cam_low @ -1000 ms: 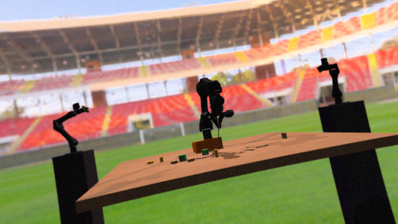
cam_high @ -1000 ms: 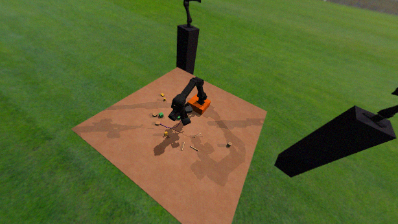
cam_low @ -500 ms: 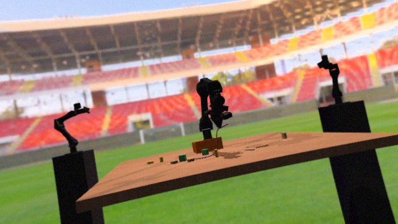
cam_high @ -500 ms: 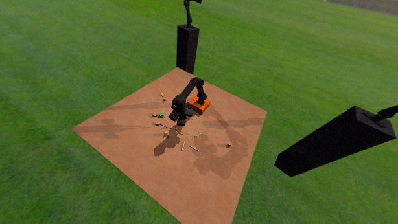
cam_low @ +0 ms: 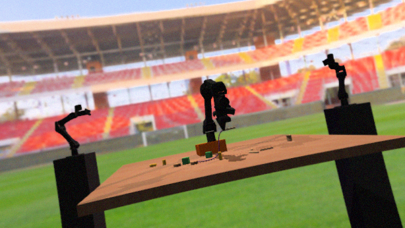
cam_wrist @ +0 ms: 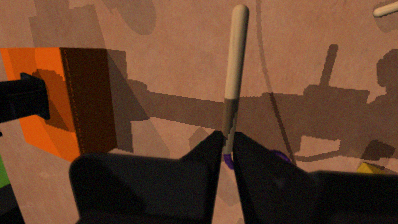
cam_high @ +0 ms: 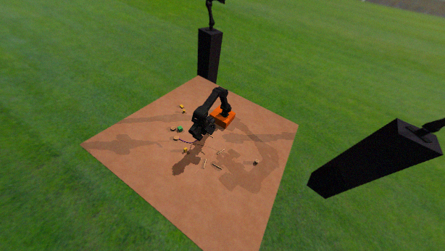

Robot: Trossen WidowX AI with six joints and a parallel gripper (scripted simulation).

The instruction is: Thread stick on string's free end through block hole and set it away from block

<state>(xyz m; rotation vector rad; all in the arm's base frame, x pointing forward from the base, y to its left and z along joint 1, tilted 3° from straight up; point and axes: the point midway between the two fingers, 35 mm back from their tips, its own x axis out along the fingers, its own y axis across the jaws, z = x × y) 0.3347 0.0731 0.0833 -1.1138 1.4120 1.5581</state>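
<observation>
The thin wooden stick is 20 mm to the left of my gripper tip. From my gripper tip the other things lie so: green cube (240 mm to the right, 120 mm below, 50 mm ahead); yellow piece (150 mm ahead, 120 mm below, 50 mm to the right); round wooden button (190 mm to the right, 130 mm below, 130 mm ahead).
</observation>
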